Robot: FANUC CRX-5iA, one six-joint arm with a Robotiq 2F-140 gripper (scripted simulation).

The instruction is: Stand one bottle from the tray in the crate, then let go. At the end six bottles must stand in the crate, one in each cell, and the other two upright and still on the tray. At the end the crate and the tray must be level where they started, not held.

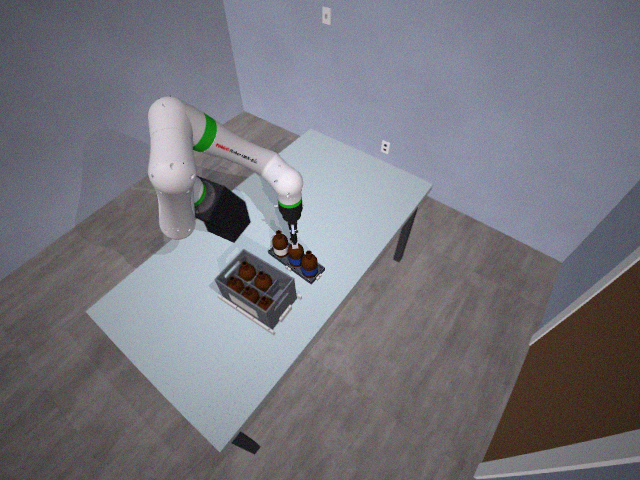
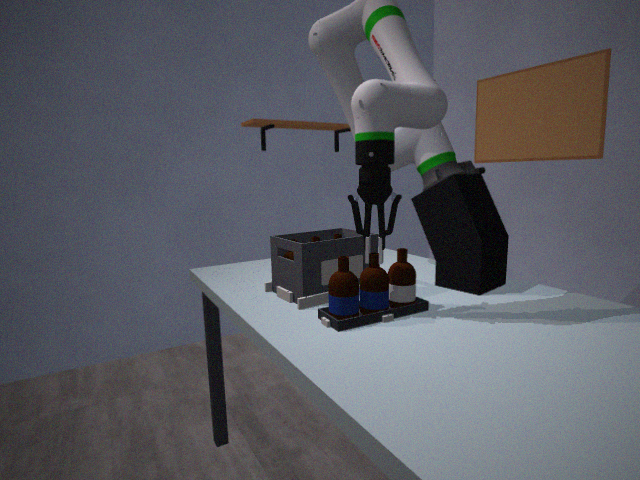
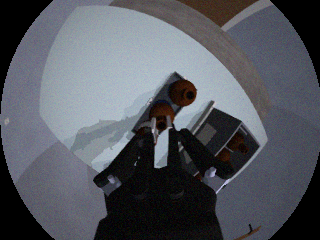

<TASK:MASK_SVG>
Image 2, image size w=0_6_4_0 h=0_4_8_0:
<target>my gripper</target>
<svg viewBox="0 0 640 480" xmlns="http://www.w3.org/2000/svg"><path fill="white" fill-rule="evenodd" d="M361 167L359 169L357 192L348 195L348 199L352 205L356 232L364 237L365 263L367 264L369 263L372 205L377 205L379 264L382 264L385 236L393 232L398 202L401 200L402 195L395 193L391 187L390 167ZM358 196L365 203L364 229L362 228L357 202L359 200ZM391 195L393 203L388 227L385 230L384 203Z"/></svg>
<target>dark tray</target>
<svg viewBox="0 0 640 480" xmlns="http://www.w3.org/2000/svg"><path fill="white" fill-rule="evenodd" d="M429 301L416 297L415 304L397 308L389 306L388 310L363 315L360 312L359 300L359 316L337 320L329 315L329 307L318 309L318 318L320 320L321 317L330 320L330 327L340 332L382 322L383 315L394 314L395 319L428 311Z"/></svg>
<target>grey crate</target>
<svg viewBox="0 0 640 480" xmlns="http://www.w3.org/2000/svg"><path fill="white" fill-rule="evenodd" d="M363 235L357 234L356 230L335 228L270 236L272 292L277 294L277 286L293 292L293 302L296 304L297 298L328 292L329 279L332 274L338 271L339 256L349 257L349 271L356 275L360 285L360 275L364 269L369 267L369 263L365 263ZM283 255L288 251L294 252L294 261L284 258ZM311 237L320 237L320 241L312 242Z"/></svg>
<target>white-label bottle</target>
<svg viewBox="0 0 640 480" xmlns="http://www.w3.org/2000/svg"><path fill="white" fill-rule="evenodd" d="M405 248L397 249L397 262L393 263L388 270L389 306L391 308L416 303L416 271L407 262L407 249Z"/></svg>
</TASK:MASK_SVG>
